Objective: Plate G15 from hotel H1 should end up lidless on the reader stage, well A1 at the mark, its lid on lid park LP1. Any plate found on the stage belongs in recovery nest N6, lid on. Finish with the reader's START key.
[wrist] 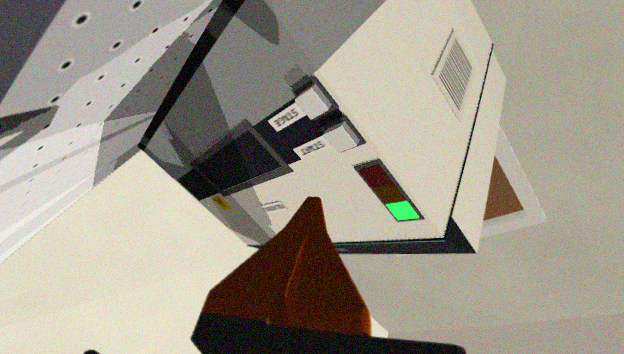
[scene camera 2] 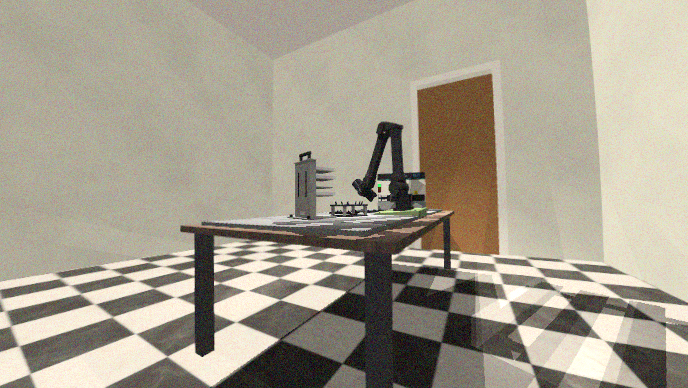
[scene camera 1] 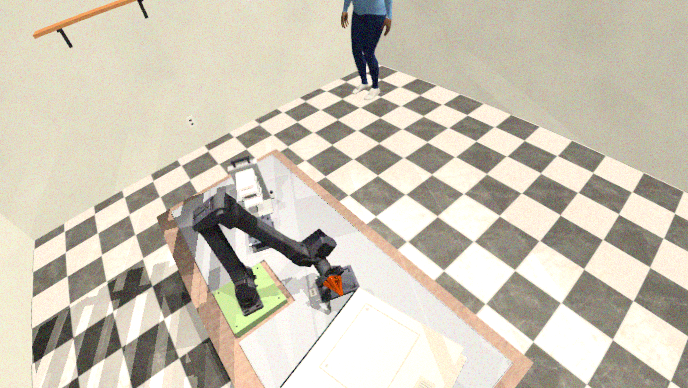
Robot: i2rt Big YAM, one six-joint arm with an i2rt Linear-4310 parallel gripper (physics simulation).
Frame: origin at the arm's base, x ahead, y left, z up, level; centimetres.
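Seen in the pictures: gripper, fingertip midpoint: [wrist: 314, 205] [scene camera 2: 375, 196] [scene camera 1: 342, 295]; arm's base at its link origin: [scene camera 2: 403, 209] [scene camera 1: 250, 301].
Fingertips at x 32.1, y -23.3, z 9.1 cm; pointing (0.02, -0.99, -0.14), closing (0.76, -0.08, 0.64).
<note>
Pixels of each thing's top centre, then the offset from my fingertips to it. "pt": a spot on its surface instead.
- reader at its top centre: [wrist: 384, 174] [scene camera 1: 371, 368] [scene camera 2: 400, 175] dy -31.6, dx -7.0, dz +18.0 cm
- START key at its top centre: [wrist: 350, 144] dy -7.7, dx +0.6, dz +1.1 cm
- STAGE key at its top centre: [wrist: 322, 110] dy -7.7, dx +0.6, dz -2.1 cm
- green-lit lamp strip at a spot on its surface: [wrist: 390, 192] pt dy -7.6, dx +0.8, dz +6.2 cm
- dark square platform at a spot on its surface: [scene camera 1: 352, 276] pt dy +10.1, dx +9.5, dz -10.3 cm
- low rack with pegs, top centre: [scene camera 1: 258, 227] [scene camera 2: 349, 201] dy +54.0, dx -14.9, dz -3.9 cm
My gripper [scene camera 1: 341, 293] [wrist: 314, 205] has orange fingers that are shut and empty, in front of the reader [scene camera 1: 372, 345] [wrist: 380, 115]. In the wrist view the START key [wrist: 345, 135] and the STAGE key [wrist: 315, 100] are pale squares above and left of the green-lit lamp strip [wrist: 390, 192]; the fingertips show lower, apart from the keys in the image. A dark square platform [scene camera 1: 352, 276] lies under the gripper beside the reader, partly hidden; I cannot tell whether it is the stage. A grey tower [scene camera 2: 306, 190] holds several shelves or plates. Plate G15, its lid and LP1 cannot be identified.
A low rack with pegs [scene camera 2: 348, 205] stands between the tower and the arm. The arm's green base [scene camera 1: 270, 300] is left of the reader. White pieces [scene camera 1: 246, 182] stand at the table's far end. A person [scene camera 1: 370, 40] stands beyond the table.
</note>
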